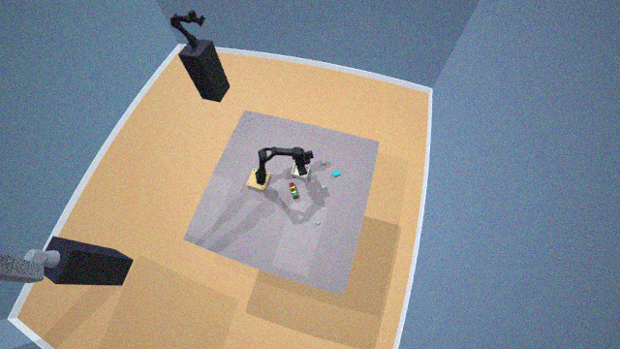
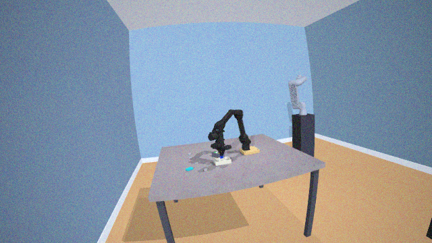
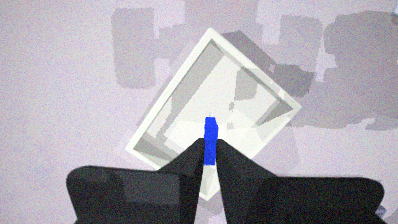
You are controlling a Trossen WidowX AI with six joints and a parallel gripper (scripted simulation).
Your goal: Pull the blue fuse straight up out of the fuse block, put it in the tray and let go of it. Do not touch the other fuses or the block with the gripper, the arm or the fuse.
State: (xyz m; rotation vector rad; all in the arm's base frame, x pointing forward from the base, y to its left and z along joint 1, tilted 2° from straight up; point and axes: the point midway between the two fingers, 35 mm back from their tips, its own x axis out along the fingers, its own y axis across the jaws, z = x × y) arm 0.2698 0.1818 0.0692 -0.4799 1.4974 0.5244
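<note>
My gripper tip is now 10 mm above the blue fuse. Round my gripper tip: tray 50 mm below.
</note>
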